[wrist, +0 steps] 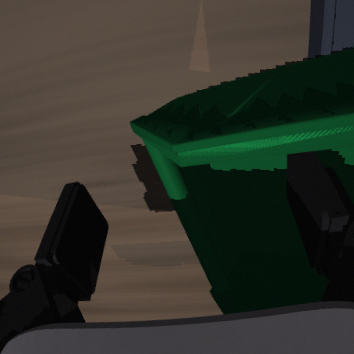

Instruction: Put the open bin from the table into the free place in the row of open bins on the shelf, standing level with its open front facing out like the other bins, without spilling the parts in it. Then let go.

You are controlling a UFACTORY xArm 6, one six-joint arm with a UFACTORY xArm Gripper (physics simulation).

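Places are measured from the arm's base along level axes (x back, y right, z up), in metres.
Pixels of known places: gripper, fingertip midpoint: (185,186).
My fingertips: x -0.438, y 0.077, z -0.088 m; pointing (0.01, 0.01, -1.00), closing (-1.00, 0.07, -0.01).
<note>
For each thing: its top centre in the pictures, then the offset to it from my fingertips. "spot": a spot on its surface instead. Level surfaces: height alone.
- green open bin, surface spot: (250,235) spot: dx -0.022, dy +0.056, dz -0.009 m
- blue-grey upright piece, surface spot: (320,30) spot: dx -0.070, dy -0.040, dz -0.029 m
- brown wood-grained surface, surface height: dz -0.042 m
- pale pointed patch, surface spot: (200,55) spot: dx -0.019, dy -0.038, dz -0.042 m
The green open bin (250,235) fills the centre and right of the wrist view. Its bright rim runs from a corner at the upper middle to the right edge of the view, and its wall below is in deep shadow. My gripper (185,186) is open and holds nothing. Its left finger is over the wood, left of the bin's slanting side edge and apart from it. Its right finger overlaps the bin's dark wall in the view; whether it touches the wall I cannot tell. The parts in the bin and the free place in the row do not show.
A blue-grey upright piece (320,30), perhaps part of the shelf, stands at the top right behind the bin. A brown wood-grained surface (90,100) lies to the left and behind, with a pale pointed patch (200,55) and dark shadows on it.
</note>
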